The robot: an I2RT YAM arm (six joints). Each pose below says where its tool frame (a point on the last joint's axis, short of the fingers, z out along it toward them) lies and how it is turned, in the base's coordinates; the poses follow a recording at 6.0 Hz.
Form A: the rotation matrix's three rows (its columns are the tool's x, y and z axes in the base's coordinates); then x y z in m. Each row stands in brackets.
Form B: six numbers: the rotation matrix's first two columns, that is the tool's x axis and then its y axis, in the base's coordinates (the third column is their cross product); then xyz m. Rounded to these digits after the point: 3 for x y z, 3 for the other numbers. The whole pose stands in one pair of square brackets.
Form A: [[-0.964, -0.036, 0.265], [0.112, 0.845, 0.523], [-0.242, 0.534, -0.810]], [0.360, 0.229, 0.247]
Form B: [-0.964, 0.112, -0.242, -0.036, 0.845, 0.534, 0.360, 0.229, 0.247]
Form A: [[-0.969, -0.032, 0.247], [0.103, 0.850, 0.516], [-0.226, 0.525, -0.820]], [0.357, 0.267, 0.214]
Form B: [-0.969, 0.103, -0.226, -0.032, 0.850, 0.525, 0.357, 0.267, 0.214]
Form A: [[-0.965, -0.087, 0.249], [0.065, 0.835, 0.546], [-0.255, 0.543, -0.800]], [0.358, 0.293, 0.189]
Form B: [-0.965, 0.065, -0.255, -0.087, 0.835, 0.543, 0.358, 0.293, 0.189]
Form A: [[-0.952, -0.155, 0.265], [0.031, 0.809, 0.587], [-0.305, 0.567, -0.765]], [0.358, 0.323, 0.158]
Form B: [-0.952, 0.031, -0.305, -0.155, 0.809, 0.567, 0.358, 0.323, 0.158]
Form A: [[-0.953, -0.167, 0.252], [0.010, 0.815, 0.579], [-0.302, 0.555, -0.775]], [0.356, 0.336, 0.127]
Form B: [-0.953, 0.010, -0.302, -0.167, 0.815, 0.555, 0.356, 0.336, 0.127]
